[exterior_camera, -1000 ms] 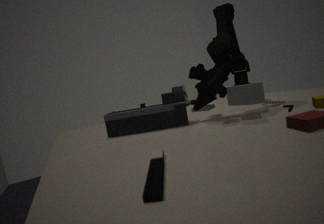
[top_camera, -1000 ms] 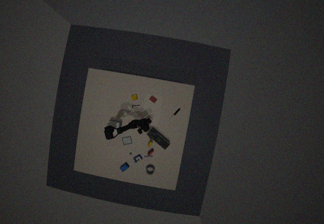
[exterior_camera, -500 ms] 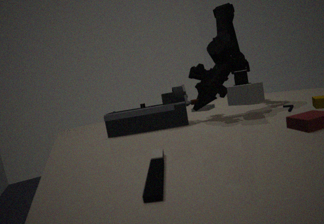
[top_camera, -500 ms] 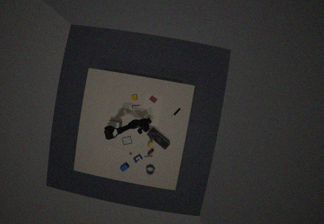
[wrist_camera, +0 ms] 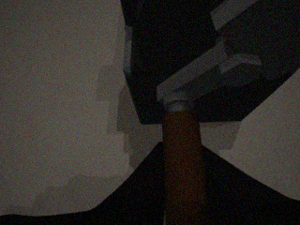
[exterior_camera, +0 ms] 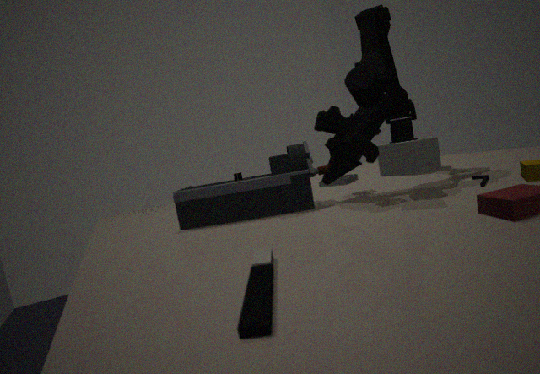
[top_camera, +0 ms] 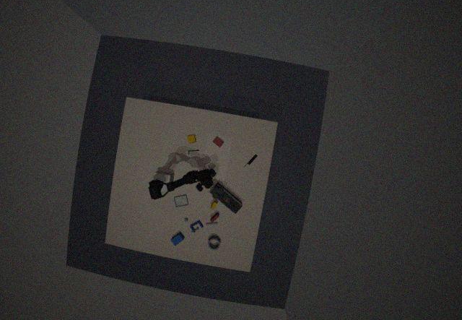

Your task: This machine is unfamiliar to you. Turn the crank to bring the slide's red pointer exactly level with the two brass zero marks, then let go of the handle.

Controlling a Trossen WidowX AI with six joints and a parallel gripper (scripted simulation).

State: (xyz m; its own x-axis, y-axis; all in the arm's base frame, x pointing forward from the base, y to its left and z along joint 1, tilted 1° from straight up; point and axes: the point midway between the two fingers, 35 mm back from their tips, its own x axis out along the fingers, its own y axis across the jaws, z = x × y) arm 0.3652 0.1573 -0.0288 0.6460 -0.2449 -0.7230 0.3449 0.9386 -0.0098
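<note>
Now: gripper tip 2 cm past the brown crank handle, 1 cm to the right of it and 3 cm below it. The rest, counted from my gripper tip: red pointer 15 cm ahead, 7 cm to the right, 4 cm above; grey plate 19 cm behind, 24 cm to the right, 4 cm below; blue piece 11 cm behind, 55 cm to the right, 2 cm below.
</note>
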